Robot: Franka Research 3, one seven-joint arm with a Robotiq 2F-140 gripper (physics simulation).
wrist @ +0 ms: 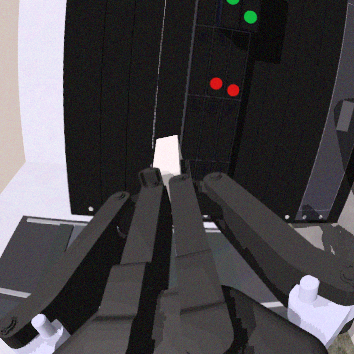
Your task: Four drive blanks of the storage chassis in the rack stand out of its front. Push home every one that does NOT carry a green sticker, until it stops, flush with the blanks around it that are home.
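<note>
The storage chassis [212, 132] shows as a dark grid of narrow drive blanks right of the middle of the wrist view. Two green stickers [233, 1] [250, 17] are on blanks at the top of the view. Two red stickers [216, 83] [233, 90] are on neighbouring blanks one row lower. How far these blanks stand out is too dark to tell. My gripper [170, 152] is shut and empty, its pale fingertips together. In the view the tips lie below and left of the red stickers, beside the chassis's left edge; their distance from the front cannot be told.
Dark ribbed panels [110, 100] fill the rack front to the left, with a white side wall [42, 90] beyond them. A dark shadow lies right of the green stickers. A grey translucent strip [317, 125] runs down the right side. A grey surface [32, 250] shows below the rack.
</note>
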